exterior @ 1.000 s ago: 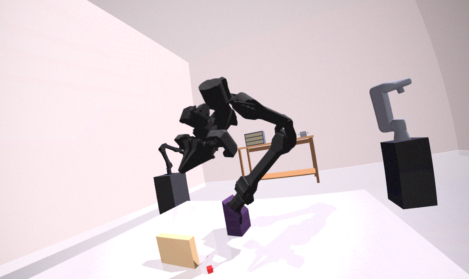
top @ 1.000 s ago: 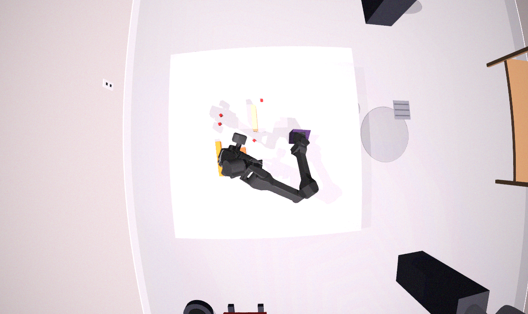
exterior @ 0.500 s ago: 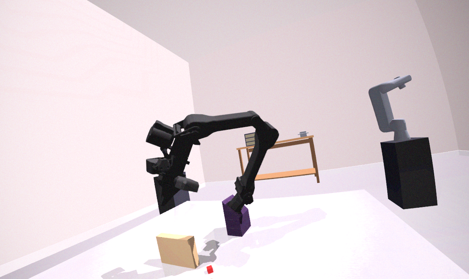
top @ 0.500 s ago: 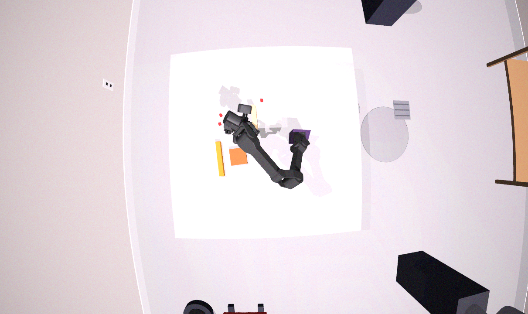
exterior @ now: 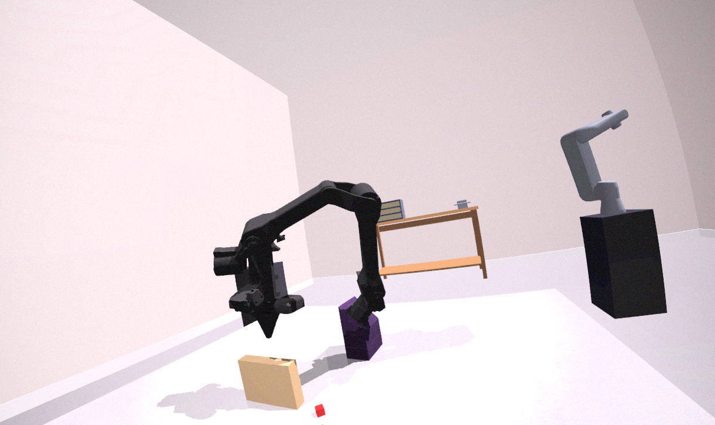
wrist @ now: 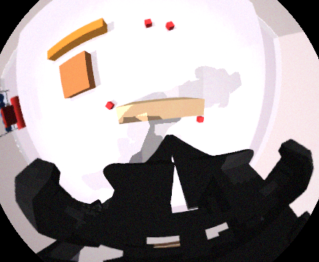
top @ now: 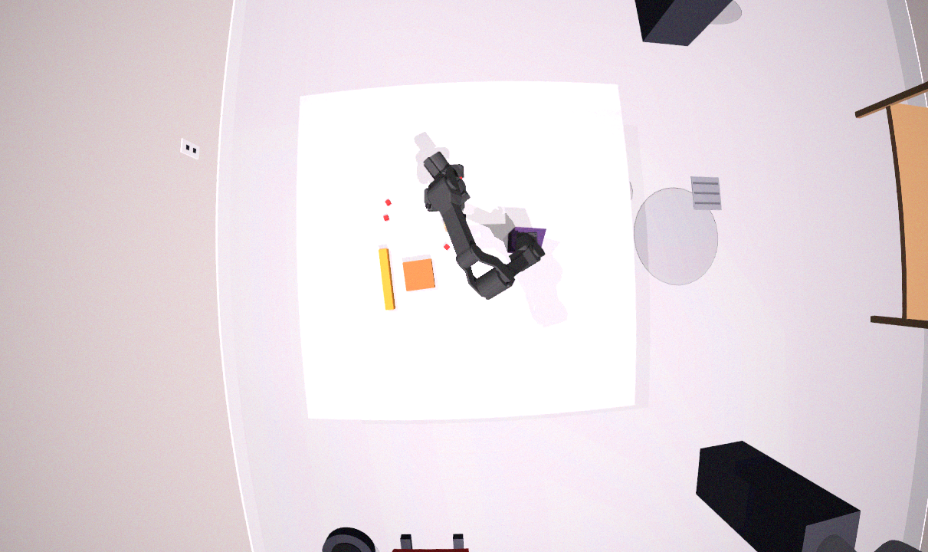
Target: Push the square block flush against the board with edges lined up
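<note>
Right now my gripper tip is 90 mm above the pale yellow flat rectangle and 30 mm short of it. Round my gripper tip: long orange band 260 mm ahead, 240 mm to the left, 130 mm below; orange square block 230 mm to the left, 140 mm ahead, 130 mm below.
</note>
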